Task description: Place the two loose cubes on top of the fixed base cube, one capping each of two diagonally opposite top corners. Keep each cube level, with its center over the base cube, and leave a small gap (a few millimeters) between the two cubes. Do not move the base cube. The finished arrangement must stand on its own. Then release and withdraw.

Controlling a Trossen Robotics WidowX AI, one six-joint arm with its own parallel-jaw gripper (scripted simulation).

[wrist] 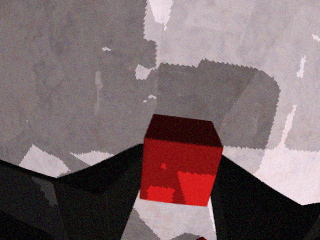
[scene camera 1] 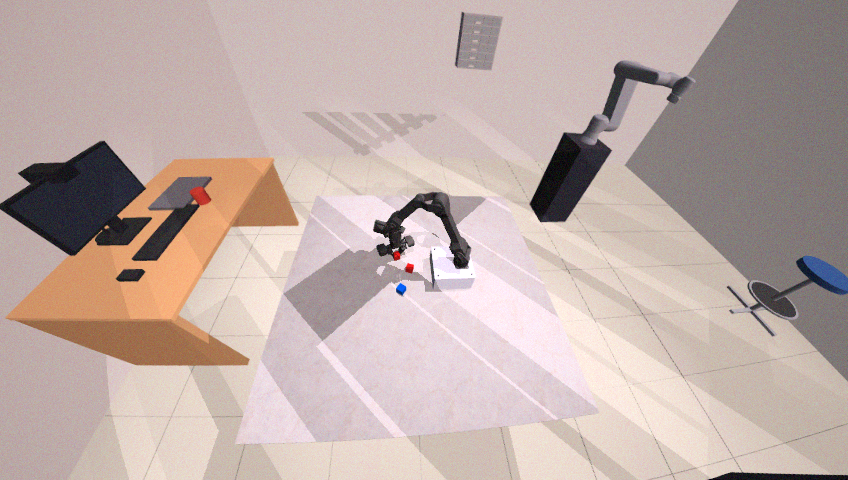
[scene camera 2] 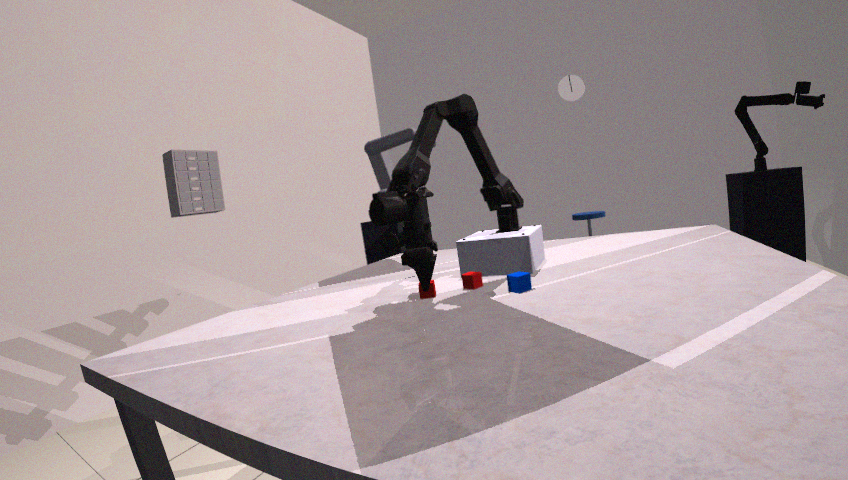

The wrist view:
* my gripper: 179, 157
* red cube: 181, 156
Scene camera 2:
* my gripper: 426, 289
